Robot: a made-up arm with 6 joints. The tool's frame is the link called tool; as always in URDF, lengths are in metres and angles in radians.
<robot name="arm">
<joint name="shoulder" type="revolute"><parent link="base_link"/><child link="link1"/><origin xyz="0.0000 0.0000 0.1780" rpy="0.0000 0.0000 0.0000"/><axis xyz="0 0 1"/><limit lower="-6.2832" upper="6.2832" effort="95" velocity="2.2"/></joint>
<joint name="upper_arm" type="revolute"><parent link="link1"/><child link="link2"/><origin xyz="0.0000 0.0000 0.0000" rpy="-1.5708 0.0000 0.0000"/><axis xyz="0 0 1"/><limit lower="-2.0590" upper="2.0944" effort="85" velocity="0.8"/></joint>
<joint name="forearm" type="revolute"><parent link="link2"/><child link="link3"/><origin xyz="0.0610 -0.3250 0.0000" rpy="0.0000 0.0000 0.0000"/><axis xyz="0 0 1"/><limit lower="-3.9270" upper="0.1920" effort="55" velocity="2.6"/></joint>
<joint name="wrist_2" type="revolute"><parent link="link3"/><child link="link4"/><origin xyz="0.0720 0.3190 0.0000" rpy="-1.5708 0.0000 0.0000"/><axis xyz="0 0 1"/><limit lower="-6.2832" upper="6.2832" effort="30" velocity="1.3"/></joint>
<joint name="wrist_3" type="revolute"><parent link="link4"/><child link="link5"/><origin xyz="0.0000 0.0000 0.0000" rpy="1.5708 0.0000 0.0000"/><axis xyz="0 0 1"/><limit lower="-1.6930" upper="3.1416" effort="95" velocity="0.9"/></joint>
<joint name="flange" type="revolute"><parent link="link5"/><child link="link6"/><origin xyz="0.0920 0.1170 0.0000" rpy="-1.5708 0.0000 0.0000"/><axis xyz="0 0 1"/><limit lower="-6.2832" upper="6.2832" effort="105" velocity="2.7"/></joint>
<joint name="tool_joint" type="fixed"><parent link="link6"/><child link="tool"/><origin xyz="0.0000 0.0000 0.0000" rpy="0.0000 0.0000 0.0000"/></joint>
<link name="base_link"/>
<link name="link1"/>
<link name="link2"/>
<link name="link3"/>
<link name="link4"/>
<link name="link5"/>
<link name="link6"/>
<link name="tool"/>
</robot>
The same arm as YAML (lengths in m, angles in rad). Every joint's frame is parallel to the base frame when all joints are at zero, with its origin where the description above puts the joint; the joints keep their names.
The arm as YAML. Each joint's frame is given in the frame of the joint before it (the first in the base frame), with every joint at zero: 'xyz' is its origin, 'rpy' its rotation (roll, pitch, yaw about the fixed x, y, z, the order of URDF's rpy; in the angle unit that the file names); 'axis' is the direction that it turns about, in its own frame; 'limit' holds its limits. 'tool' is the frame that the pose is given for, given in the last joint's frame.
units:
  length: m
  angle: rad
joints:
  - name: shoulder
    type: revolute
    origin:
      xyz: [0.0, 0.0, 0.178]
      rpy: [0.0, 0.0, 0.0]
    axis: [0.0, 0.0, 1.0]
    limit:
      lower: -6.2832
      upper: 6.2832
  - name: upper_arm
    type: revolute
    origin:
      xyz: [0.0, 0.0, 0.0]
      rpy: [0.0, 0.0, 0.0]
    axis: [0.0, 1.0, 0.0]
    limit:
      lower: -2.059
      upper: 2.0944
  - name: forearm
    type: revolute
    origin:
      xyz: [0.061, 0.0, 0.325]
      rpy: [0.0, 0.0, 0.0]
    axis: [0.0, 1.0, 0.0]
    limit:
      lower: -3.927
      upper: 0.192
  - name: wrist_2
    type: revolute
    origin:
      xyz: [0.072, 0.0, -0.319]
      rpy: [0.0, 0.0, 0.0]
    axis: [0.0, 0.0, -1.0]
    limit:
      lower: -6.2832
      upper: 6.2832
  - name: wrist_3
    type: revolute
    origin:
      xyz: [0.0, 0.0, 0.0]
      rpy: [0.0, 0.0, 0.0]
    axis: [0.0, 1.0, 0.0]
    limit:
      lower: -1.693
      upper: 3.1416
  - name: flange
    type: revolute
    origin:
      xyz: [0.092, 0.0, -0.117]
      rpy: [0.0, 0.0, 0.0]
    axis: [0.0, 0.0, -1.0]
    limit:
      lower: -6.2832
      upper: 6.2832
tool:
  origin:
    xyz: [0.0, 0.0, 0.0]
    rpy: [3.1416, 0.0, 0.0]

